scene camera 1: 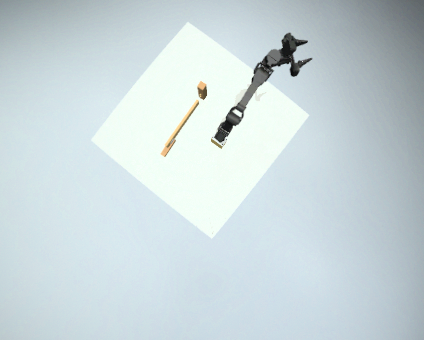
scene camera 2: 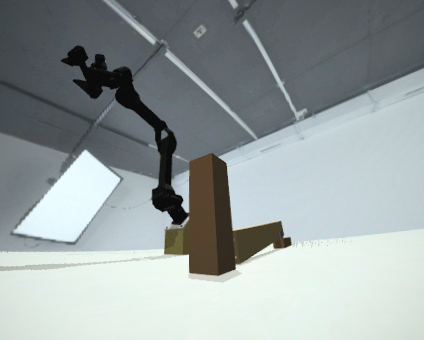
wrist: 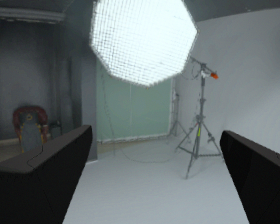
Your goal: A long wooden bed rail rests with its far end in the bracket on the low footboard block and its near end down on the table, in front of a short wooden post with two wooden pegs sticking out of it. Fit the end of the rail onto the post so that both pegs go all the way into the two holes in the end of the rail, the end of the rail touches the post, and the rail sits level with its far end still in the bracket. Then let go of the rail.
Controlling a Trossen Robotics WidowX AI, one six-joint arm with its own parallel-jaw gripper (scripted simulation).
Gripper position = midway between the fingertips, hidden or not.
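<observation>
There is a wooden rail (scene camera 2: 248,241) that I can see, though in the wrist view the rail is out of frame. As for my gripper (scene camera 2: 67,70), it is open and holds nothing. The wrist view has my gripper too (wrist: 158,135).
</observation>
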